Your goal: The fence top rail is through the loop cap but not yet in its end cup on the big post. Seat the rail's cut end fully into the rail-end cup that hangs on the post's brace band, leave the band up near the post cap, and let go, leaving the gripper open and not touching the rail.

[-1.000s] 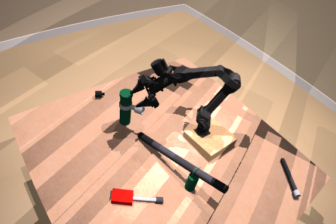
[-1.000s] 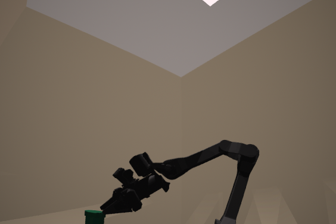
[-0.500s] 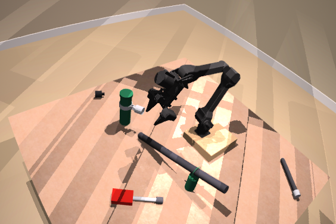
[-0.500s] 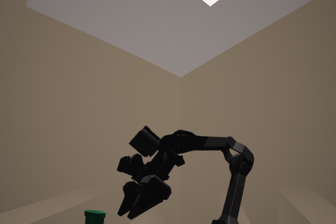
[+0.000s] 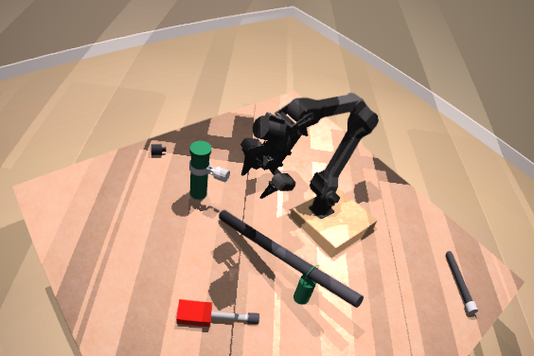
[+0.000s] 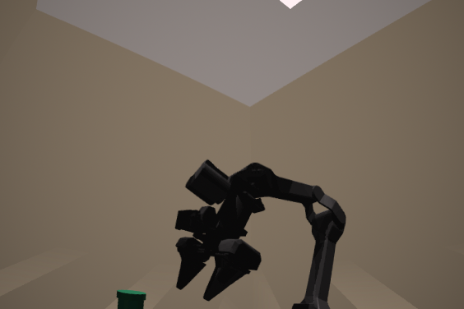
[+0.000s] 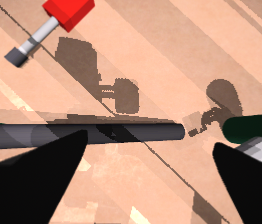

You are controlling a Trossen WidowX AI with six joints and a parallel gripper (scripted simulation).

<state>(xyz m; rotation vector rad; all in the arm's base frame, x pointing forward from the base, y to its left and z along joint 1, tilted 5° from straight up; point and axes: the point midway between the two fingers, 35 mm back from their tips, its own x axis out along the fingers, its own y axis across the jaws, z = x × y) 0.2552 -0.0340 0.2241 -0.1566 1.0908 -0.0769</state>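
Right now my gripper tip is 18 cm to the left of the pale rail-end cup and 11 cm above it. Also, from my gripper tip: green loop cap: 3 cm behind, 27 cm to the left, 13 cm below.
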